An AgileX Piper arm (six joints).
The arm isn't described. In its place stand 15 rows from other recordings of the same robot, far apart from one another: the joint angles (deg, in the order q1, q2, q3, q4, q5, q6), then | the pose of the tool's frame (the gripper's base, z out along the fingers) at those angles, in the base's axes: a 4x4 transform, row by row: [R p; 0 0 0 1], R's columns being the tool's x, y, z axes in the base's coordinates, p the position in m.
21.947, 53.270, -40.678, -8.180, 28.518, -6.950 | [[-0.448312, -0.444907, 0.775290, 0.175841], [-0.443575, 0.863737, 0.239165, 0.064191], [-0.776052, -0.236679, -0.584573, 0.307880], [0, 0, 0, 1]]
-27.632, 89.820, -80.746, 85.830, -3.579, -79.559 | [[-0.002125, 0.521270, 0.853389, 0.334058], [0.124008, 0.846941, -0.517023, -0.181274], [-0.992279, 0.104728, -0.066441, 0.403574], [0, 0, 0, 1]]
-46.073, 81.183, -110.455, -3.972, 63.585, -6.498 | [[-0.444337, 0.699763, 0.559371, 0.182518], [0.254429, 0.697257, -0.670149, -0.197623], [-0.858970, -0.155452, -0.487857, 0.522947], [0, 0, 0, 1]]
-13.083, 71.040, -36.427, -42.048, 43.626, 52.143 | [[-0.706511, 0.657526, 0.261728, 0.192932], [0.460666, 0.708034, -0.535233, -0.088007], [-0.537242, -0.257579, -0.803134, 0.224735], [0, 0, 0, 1]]
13.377, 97.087, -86.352, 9.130, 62.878, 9.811 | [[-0.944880, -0.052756, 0.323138, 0.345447], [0.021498, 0.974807, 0.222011, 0.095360], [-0.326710, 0.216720, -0.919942, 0.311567], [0, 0, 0, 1]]
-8.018, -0.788, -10.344, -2.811, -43.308, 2.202 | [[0.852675, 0.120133, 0.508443, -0.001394], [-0.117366, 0.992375, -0.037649, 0.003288], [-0.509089, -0.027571, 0.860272, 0.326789], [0, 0, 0, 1]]
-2.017, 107.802, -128.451, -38.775, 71.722, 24.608 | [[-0.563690, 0.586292, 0.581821, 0.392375], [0.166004, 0.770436, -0.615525, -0.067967], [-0.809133, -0.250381, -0.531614, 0.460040], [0, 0, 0, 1]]
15.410, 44.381, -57.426, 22.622, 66.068, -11.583 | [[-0.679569, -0.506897, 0.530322, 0.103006], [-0.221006, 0.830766, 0.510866, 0.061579], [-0.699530, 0.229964, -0.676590, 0.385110], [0, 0, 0, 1]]
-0.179, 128.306, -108.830, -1.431, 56.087, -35.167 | [[-0.769103, -0.545697, 0.332709, 0.483909], [-0.584772, 0.810906, -0.021764, -0.003398], [-0.257919, -0.211298, -0.942778, 0.193464], [0, 0, 0, 1]]
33.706, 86.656, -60.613, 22.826, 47.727, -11.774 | [[-0.804780, -0.571823, 0.159210, 0.234105], [-0.455839, 0.767186, 0.451260, 0.187564], [-0.380185, 0.290591, -0.878075, 0.257735], [0, 0, 0, 1]]
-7.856, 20.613, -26.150, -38.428, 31.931, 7.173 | [[-0.435725, 0.276200, 0.856654, 0.069811], [-0.369448, 0.813002, -0.450041, -0.039830], [-0.820763, -0.512584, -0.252204, 0.303067], [0, 0, 0, 1]]
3.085, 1.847, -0.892, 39.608, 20.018, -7.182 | [[-0.308942, -0.125941, 0.942705, 0.053400], [0.482068, 0.833700, 0.269361, 0.022766], [-0.819857, 0.537665, -0.196853, 0.192386], [0, 0, 0, 1]]
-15.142, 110.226, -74.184, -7.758, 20.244, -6.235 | [[-0.798219, 0.105554, 0.593048, 0.401505], [-0.025909, 0.977600, -0.208872, -0.113054], [-0.601810, -0.182091, -0.777603, 0.193394], [0, 0, 0, 1]]
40.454, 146.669, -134.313, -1.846, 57.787, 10.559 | [[-0.787195, -0.516128, 0.337543, 0.417776], [-0.452724, 0.855299, 0.252003, 0.352976], [-0.418766, 0.045562, -0.906951, 0.153059], [0, 0, 0, 1]]
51.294, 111.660, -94.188, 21.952, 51.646, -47.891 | [[0.004926, -0.998643, 0.051844, 0.248408], [-0.845472, 0.023526, 0.533501, 0.352659], [-0.533997, -0.046461, -0.844209, 0.261682], [0, 0, 0, 1]]
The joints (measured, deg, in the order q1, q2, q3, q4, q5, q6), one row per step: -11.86, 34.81, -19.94, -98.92, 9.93, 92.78; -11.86, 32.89, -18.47, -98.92, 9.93, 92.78; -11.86, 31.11, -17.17, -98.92, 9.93, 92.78; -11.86, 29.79, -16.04, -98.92, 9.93, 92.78; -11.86, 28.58, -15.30, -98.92, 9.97, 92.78; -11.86, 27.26, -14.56, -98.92, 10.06, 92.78; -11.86, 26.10, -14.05, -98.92, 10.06, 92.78; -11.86, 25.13, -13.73, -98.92, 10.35, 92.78; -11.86, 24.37, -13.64, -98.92, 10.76, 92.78; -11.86, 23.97, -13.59, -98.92, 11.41, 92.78; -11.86, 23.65, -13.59, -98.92, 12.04, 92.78; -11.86, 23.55, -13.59, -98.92, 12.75, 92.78
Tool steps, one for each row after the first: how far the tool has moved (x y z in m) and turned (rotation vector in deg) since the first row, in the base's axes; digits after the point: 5 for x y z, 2 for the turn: -0.00596, 0.00125, -0.00447, -0.09, -0.44, 0.00; -0.01125, 0.00236, -0.00843, -0.19, -0.91, 0.00; -0.01514, 0.00318, -0.01246, -0.23, -1.10, 0.00; -0.01849, 0.00382, -0.01446, -0.33, -1.56, -0.04; -0.02207, 0.00443, -0.01632, -0.47, -2.14, -0.13; -0.02504, 0.00505, -0.01722, -0.60, -2.78, -0.13; -0.02764, 0.00514, -0.01730, -0.78, -3.45, -0.41; -0.02973, 0.00493, -0.01639, -0.99, -4.15, -0.81; -0.03109, 0.00420, -0.01582, -1.16, -4.58, -1.45; -0.03226, 0.00345, -0.01510, -1.32, -4.97, -2.07; -0.03295, 0.00249, -0.01474, -1.45, -5.16, -2.76
